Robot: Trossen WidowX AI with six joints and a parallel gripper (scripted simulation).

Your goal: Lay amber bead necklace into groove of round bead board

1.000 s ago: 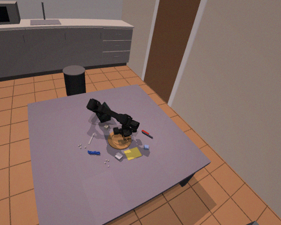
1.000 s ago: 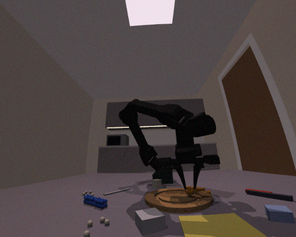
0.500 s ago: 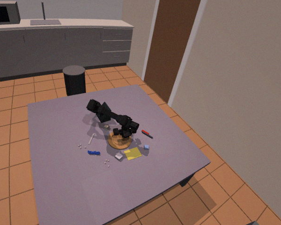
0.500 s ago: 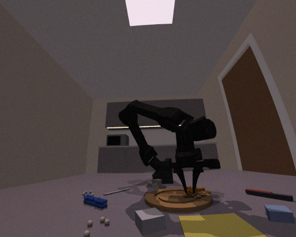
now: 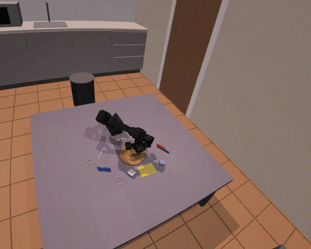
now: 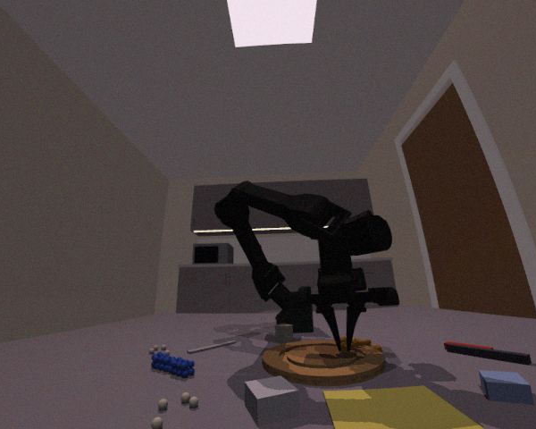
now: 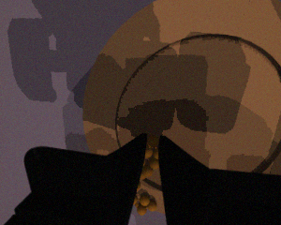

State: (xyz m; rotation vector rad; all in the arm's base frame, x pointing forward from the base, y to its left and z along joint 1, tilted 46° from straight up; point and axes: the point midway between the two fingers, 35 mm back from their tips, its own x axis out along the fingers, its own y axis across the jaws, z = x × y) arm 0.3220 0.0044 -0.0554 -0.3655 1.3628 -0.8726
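The round wooden bead board lies 40 mm to the right of my gripper tip and 10 mm below it. The rest, counted from my gripper tip: blue block (180 mm ahead, 110 mm to the left, 10 mm below); grey block (140 mm ahead, 130 mm to the right); yellow pad (170 mm ahead, 20 mm to the right, 10 mm below).
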